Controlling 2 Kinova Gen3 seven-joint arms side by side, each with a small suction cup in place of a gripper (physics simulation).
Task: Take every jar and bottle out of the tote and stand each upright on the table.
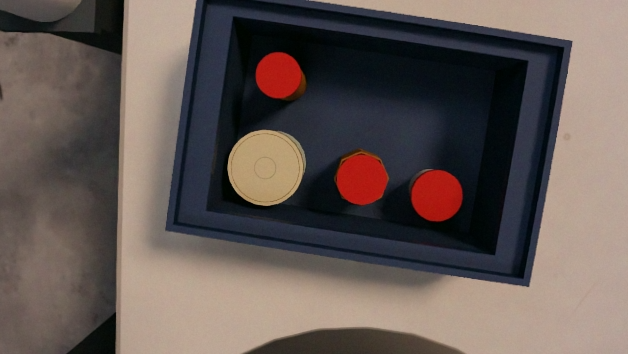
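Places are measured from the left arm's base along level axes (x ahead, y left, z up), in centimetres.
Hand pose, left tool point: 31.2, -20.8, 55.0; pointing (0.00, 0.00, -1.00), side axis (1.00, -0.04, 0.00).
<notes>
After its pixels a point has its place, as x, y, z.
The dark blue tote (542, 165) @[47.1, -18.5, 14.3] lies slightly turned on the table, with four lidded containers upright inside. A red-capped amber bottle (278, 75) @[25.7, -11.3, 13.1] stands in the upper left. A wide jar with a cream lid (265, 168) @[24.2, -19.2, 9.2] stands in the lower left. A faceted amber jar with a red lid (361, 180) @[32.6, -20.1, 9.9] stands at the lower middle. A red-lidded jar with a pale body (436, 195) @[39.5, -21.7, 7.4] stands in the lower right. My left suction cup (353, 343) shows as a dark rounded edge at the bottom, outside the tote, with no object seen on it. My right suction cup does not show.
The pale table (350, 305) @[31.9, -34.1, 0.0] extends around the tote, with its edge along the left. Beyond it is a mottled grey floor (55, 175). Part of a grey object (47, 17) @[1.1, -4.4, 2.1] shows at the top left corner, beyond the table edge.
</notes>
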